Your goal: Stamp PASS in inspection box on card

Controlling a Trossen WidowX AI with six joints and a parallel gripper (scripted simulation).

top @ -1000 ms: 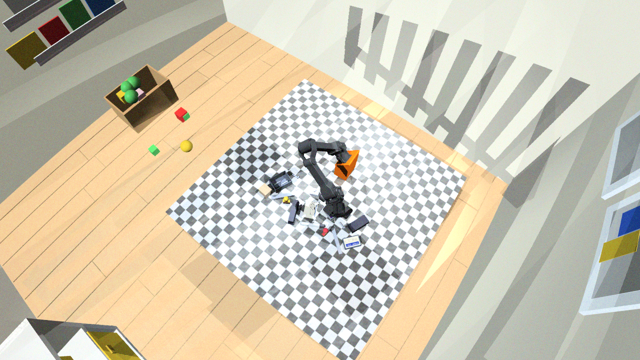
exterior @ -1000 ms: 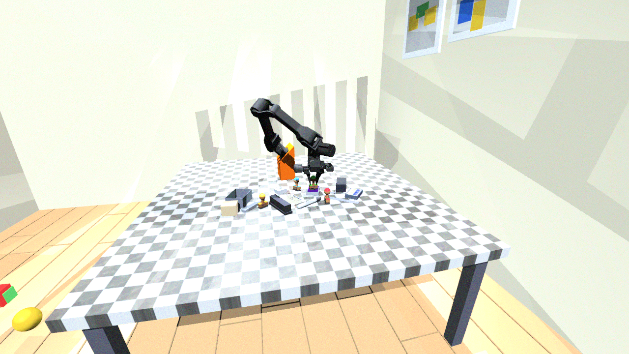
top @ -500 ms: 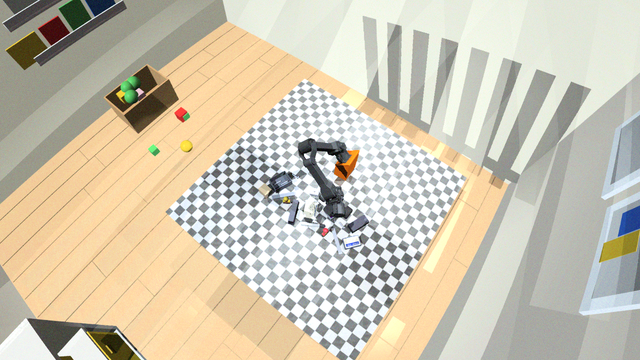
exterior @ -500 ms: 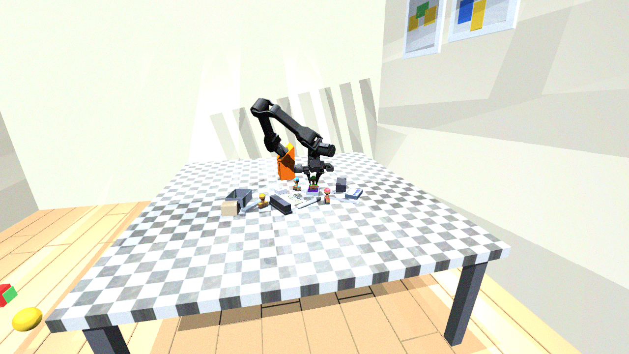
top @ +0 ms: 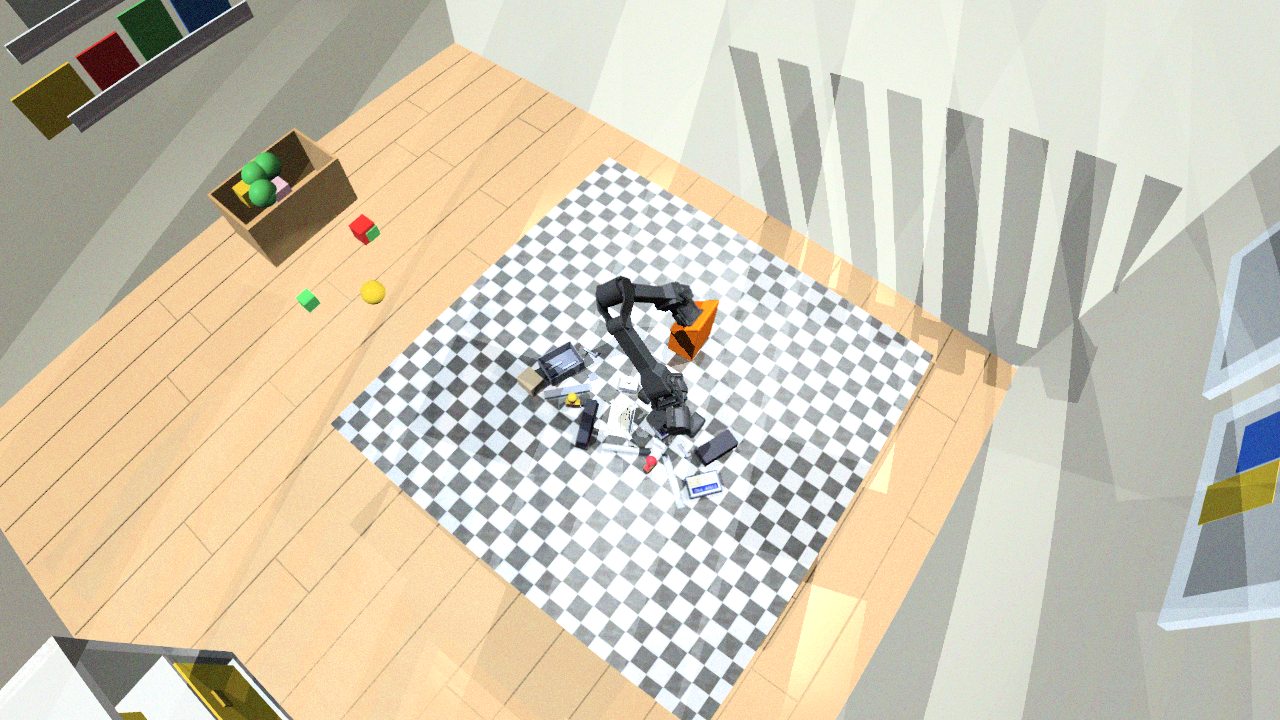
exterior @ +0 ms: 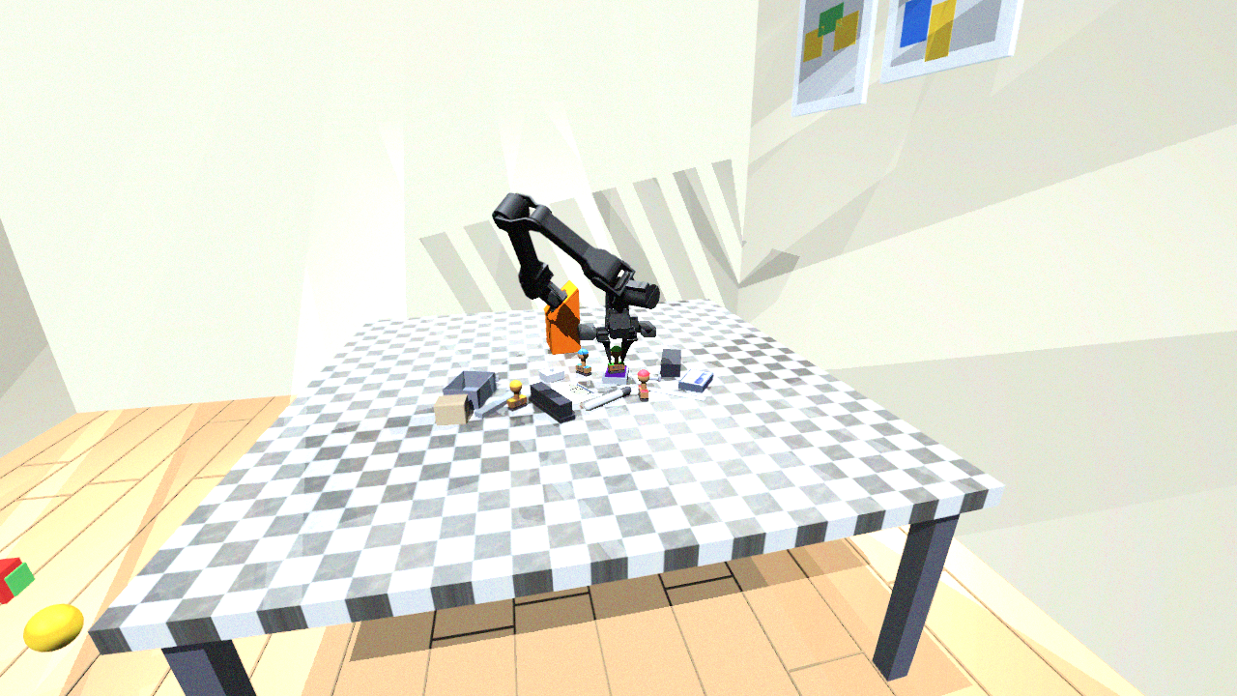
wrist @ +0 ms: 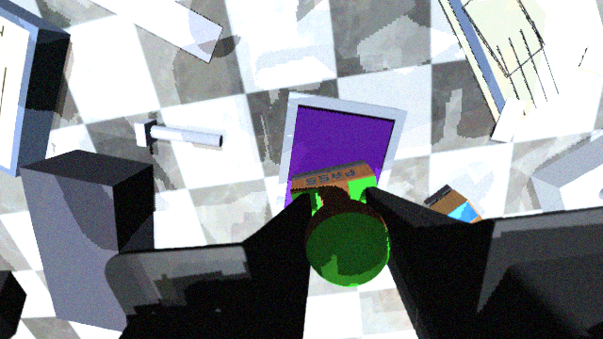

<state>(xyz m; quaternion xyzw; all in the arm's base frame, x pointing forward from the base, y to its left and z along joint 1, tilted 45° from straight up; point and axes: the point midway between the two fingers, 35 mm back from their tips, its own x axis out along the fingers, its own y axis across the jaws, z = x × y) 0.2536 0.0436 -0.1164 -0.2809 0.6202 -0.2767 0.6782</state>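
My gripper tip is right at the green-knobbed stamp. The rest, counted from my gripper tip: blue-knobbed stamp 40 mm behind, 80 mm to the right, 20 mm below; then white marker 120 mm ahead, 30 mm to the right, 30 mm below; then ink pad 30 mm below.
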